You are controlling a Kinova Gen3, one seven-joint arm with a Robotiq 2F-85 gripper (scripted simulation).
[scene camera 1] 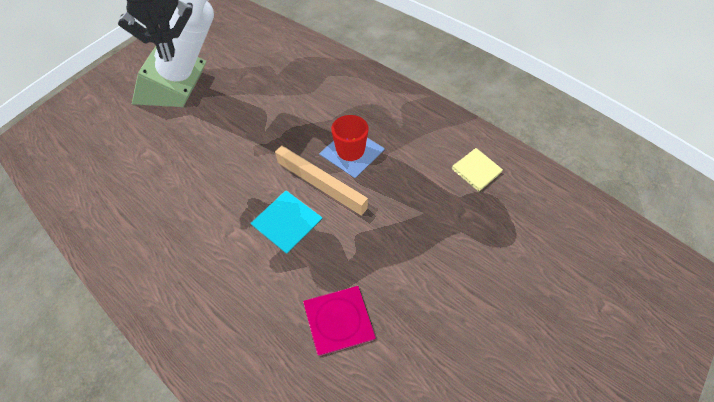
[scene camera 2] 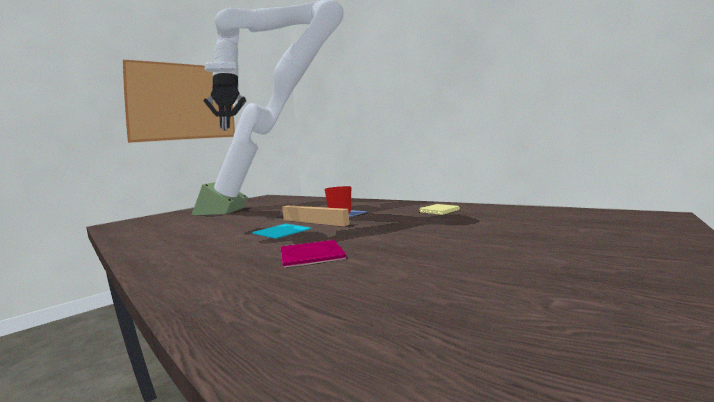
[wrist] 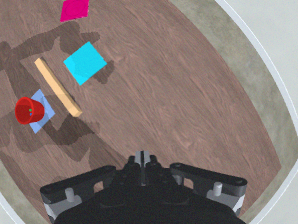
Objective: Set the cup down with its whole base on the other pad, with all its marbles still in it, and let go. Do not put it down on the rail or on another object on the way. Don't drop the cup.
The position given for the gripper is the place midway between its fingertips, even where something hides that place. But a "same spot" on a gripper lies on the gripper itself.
The gripper shows in scene camera 1 (168, 59), in scene camera 2 and in the wrist view. The same spot on the gripper: (wrist: 120, 187) is (scene camera 2: 227, 98).
